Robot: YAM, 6 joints.
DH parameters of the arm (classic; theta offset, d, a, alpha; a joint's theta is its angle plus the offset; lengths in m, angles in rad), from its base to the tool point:
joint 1: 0 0.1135 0.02 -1.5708
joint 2: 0 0 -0.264 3.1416
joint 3: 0.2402 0 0.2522 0
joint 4: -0.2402 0 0.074 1.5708
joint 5: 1.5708 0 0 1.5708
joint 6: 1.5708 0.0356 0 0
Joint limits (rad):
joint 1: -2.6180..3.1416
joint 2: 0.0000..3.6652
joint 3: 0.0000..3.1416
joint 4: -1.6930..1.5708
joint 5: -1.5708..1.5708
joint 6: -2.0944..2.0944
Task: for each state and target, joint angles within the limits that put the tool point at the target. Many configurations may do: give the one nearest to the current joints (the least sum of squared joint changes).
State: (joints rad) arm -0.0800 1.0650 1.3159 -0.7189 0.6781 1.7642
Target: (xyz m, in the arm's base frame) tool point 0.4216 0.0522 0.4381
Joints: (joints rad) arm 0.1680 1.8208 1.9338 -0.2909 0.5639 1.7642
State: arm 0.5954 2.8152 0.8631 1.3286 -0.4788 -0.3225
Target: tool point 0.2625 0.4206 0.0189
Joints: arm 0.9810 2.6836 1.4275 1.2846 -0.4589 -0.3225
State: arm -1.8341 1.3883 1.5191 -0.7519 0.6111 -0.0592
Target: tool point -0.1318 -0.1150 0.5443
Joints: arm -2.2942 1.1446 1.7818 -0.6722 0.6900 -0.0592
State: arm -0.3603 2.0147 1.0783 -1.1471 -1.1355 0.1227
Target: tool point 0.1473 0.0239 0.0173
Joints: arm -0.0527 2.3664 0.6450 -1.0844 -1.0938 0.1227
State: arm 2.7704 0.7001 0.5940 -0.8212 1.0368 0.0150
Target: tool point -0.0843 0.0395 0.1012
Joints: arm 3.0044 0.9240 0.1560 -0.6976 0.8871 0.0150
